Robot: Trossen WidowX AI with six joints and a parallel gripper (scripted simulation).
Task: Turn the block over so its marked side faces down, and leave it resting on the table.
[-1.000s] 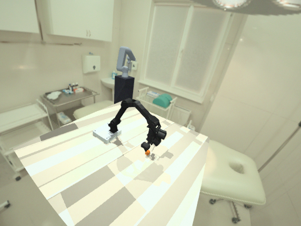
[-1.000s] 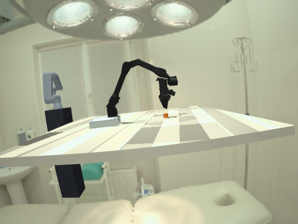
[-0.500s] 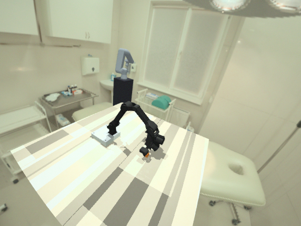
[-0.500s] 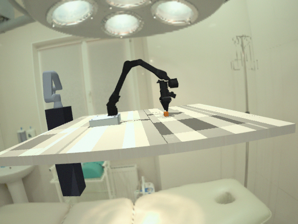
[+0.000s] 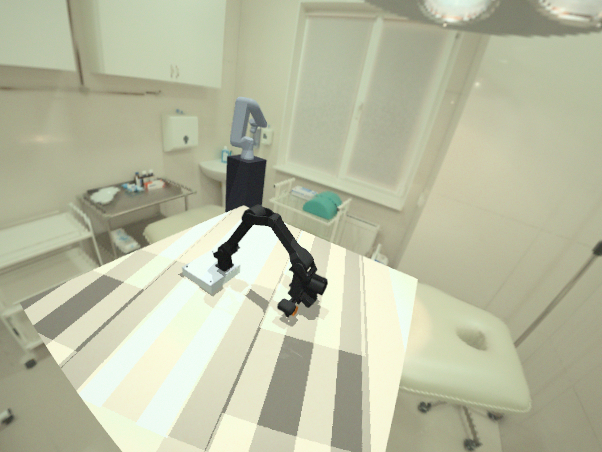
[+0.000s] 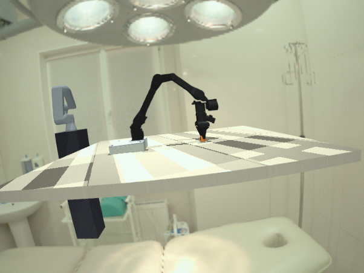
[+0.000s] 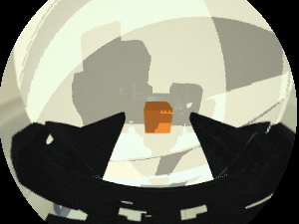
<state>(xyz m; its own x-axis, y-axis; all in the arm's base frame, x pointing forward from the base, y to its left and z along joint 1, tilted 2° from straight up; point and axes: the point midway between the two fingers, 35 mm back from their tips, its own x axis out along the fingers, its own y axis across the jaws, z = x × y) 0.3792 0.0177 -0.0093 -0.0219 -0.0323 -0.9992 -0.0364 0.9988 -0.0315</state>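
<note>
Now: the orange block 10 mm behind my gripper tip.
</note>
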